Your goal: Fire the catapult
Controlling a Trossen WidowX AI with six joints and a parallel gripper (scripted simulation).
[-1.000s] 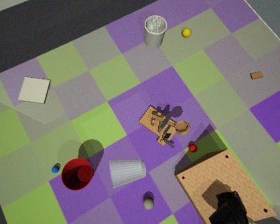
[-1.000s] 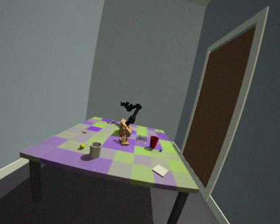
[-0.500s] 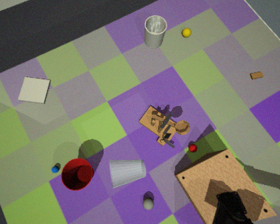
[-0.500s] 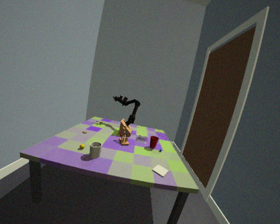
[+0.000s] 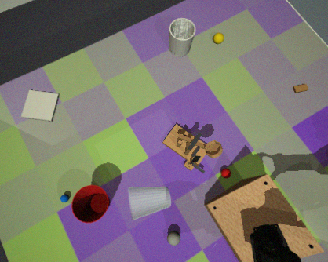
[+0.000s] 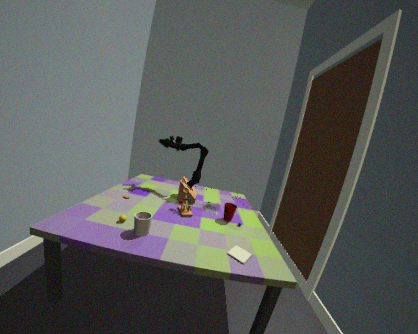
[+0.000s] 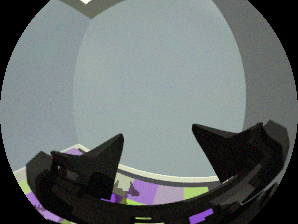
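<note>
Now: the wooden catapult 480 mm to the left of my gripper tip, 390 mm below it and 380 mm ahead of it. Also, from my gripper tip: wooden block: 470 mm below, 450 mm ahead, 10 mm to the left; yellow ball: 750 mm ahead, 450 mm below, 200 mm to the left; red ball: 450 mm below, 410 mm to the left, 280 mm ahead.
</note>
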